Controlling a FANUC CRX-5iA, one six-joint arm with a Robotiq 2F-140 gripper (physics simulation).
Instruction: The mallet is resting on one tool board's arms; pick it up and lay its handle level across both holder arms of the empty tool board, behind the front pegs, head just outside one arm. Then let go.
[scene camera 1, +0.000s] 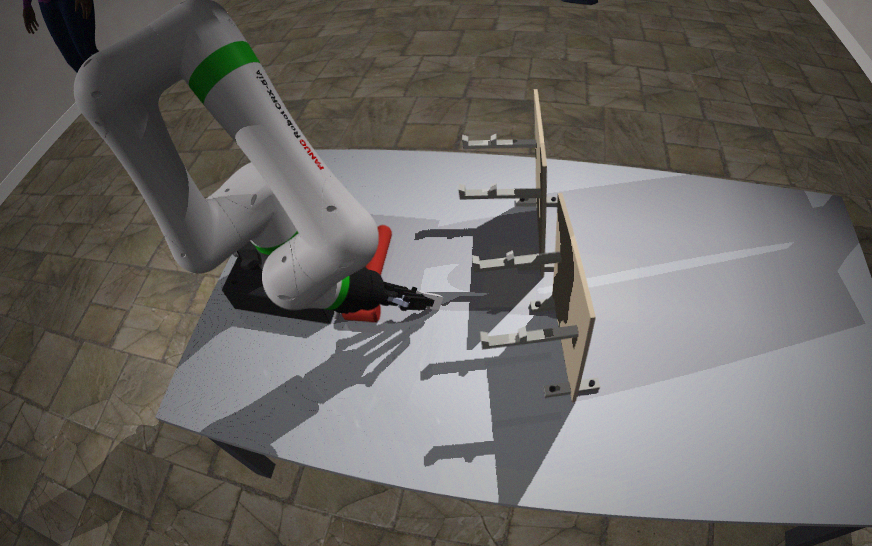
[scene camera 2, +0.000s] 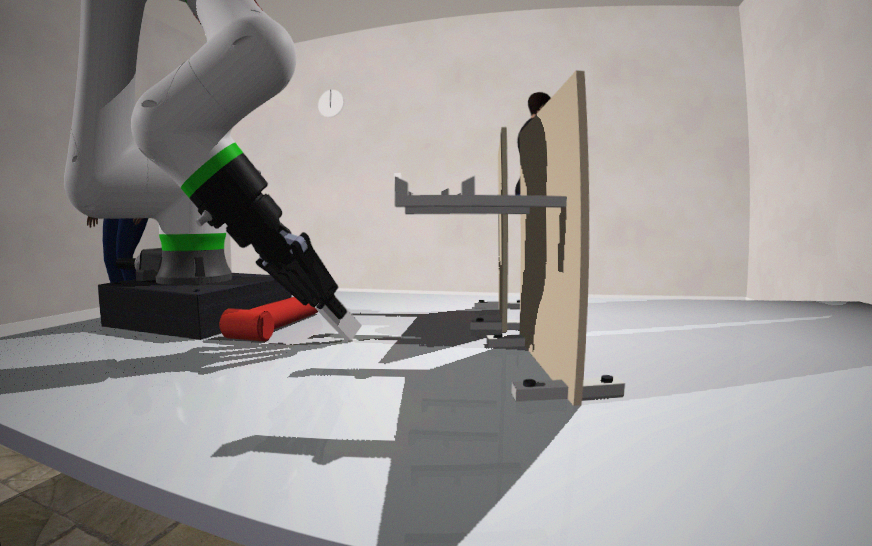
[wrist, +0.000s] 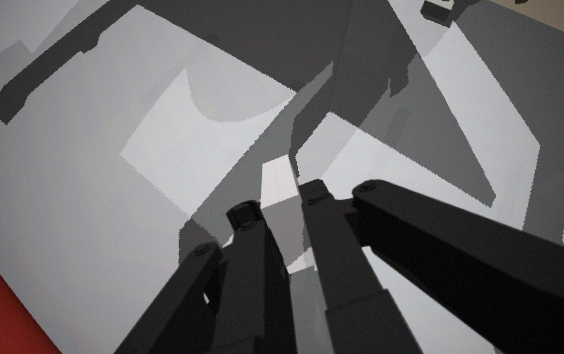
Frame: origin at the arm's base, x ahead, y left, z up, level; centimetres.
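Seen in the pictures: gripper, fingertip midpoint: (scene camera 1: 438, 302) (scene camera 2: 353, 333) (wrist: 284, 182); arm's base at its link origin: (scene camera 2: 194, 279).
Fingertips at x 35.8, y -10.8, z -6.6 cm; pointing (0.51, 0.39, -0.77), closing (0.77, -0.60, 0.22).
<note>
Offsets run from my fingertips to a thing's top centre. "spot": to the spot under its first point. Level surfaces: height alone.
The red mallet @[dx -15.5, dy +8.2, dz +3.5 cm] (scene camera 1: 383, 243) (scene camera 2: 244, 324) lies on the table beside the robot's base, behind the gripper as seen in scene camera 2. A red part of the mallet (wrist: 17, 320) shows at the lower left of the wrist view. My gripper (scene camera 1: 436, 301) (scene camera 2: 346, 326) (wrist: 284, 182) is shut with nothing in it, its tips low at the table, between the mallet and the boards. The near tool board (scene camera 1: 581, 299) (scene camera 2: 563, 141) and far tool board (scene camera 1: 539, 151) (scene camera 2: 503, 225) stand upright. Their pegged holder arms carry no mallet. The arm hides part of the mallet's handle.
The near board's arms (scene camera 1: 530, 335) (scene camera 2: 482, 200) and the far board's arms (scene camera 1: 501, 192) reach out toward the robot side, well above the table @[dz -1.1 cm] (scene camera 1: 675, 450) (scene camera 2: 707, 450). Foot brackets @[spot: dx +23.5, dy -21.5, dz +0.5 cm] (scene camera 1: 553, 389) (scene camera 2: 539, 390) hold the boards. The dark base box (scene camera 1: 276, 305) (scene camera 2: 148, 308) stands behind the mallet.
</note>
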